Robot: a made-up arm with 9 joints.
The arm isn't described. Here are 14 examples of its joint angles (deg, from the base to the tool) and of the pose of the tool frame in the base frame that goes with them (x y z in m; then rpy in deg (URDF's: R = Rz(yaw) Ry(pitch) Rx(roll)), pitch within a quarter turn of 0, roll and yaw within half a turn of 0).
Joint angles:
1: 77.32 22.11 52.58 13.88 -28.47 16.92 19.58 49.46 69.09
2: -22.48 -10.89 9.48 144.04 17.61 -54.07 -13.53 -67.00 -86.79
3: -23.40 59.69 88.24 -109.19 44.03 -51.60 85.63 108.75 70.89
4: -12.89 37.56 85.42 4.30 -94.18 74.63 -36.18 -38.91 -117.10
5: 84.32 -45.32 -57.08 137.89 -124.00 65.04 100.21 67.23 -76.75
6: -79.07 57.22 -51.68 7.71 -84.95 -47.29 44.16 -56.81 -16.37
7: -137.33 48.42 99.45 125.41 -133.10 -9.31 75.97 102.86 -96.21
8: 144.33 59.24 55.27 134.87 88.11 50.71 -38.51 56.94 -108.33
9: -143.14 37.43 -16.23 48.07 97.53 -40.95 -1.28 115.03 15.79
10: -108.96 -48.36 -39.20 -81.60 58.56 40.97 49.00 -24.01 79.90
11: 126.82 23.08 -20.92 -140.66 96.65 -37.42 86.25 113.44 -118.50
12: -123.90 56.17 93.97 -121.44 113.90 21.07 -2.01 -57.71 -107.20
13: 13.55 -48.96 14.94 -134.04 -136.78 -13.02 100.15 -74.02 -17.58
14: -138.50 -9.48 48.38 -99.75 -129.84 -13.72 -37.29 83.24 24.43
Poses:
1: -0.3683 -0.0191 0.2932 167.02 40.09 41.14
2: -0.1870 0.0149 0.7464 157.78 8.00 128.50
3: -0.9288 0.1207 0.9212 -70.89 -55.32 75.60
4: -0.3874 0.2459 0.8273 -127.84 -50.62 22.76
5: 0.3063 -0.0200 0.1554 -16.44 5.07 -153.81
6: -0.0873 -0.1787 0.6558 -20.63 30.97 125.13
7: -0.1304 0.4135 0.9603 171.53 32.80 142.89
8: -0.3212 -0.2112 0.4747 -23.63 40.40 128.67
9: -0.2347 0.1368 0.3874 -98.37 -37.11 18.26
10: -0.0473 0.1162 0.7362 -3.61 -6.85 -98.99
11: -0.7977 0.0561 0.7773 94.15 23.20 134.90
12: -0.3285 0.0978 0.6860 97.35 -12.41 -82.26
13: -0.7564 0.3646 1.2992 -112.49 43.17 -16.78
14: -0.3505 0.0267 0.4087 91.25 24.26 -146.54
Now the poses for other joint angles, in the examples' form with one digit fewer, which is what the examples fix.
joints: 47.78 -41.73 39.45 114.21 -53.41 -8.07 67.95 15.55 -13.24
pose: -0.702 0.155 0.751 -151.7 34.2 -41.0
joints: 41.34 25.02 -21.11 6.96 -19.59 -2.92 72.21 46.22 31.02
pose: 0.031 0.315 0.459 165.2 -59.3 103.5
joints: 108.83 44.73 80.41 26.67 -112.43 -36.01 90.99 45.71 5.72
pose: 0.365 -0.052 0.635 146.9 33.2 104.9
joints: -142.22 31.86 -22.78 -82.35 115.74 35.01 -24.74 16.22 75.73
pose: -0.231 -0.088 0.639 53.4 35.1 48.9
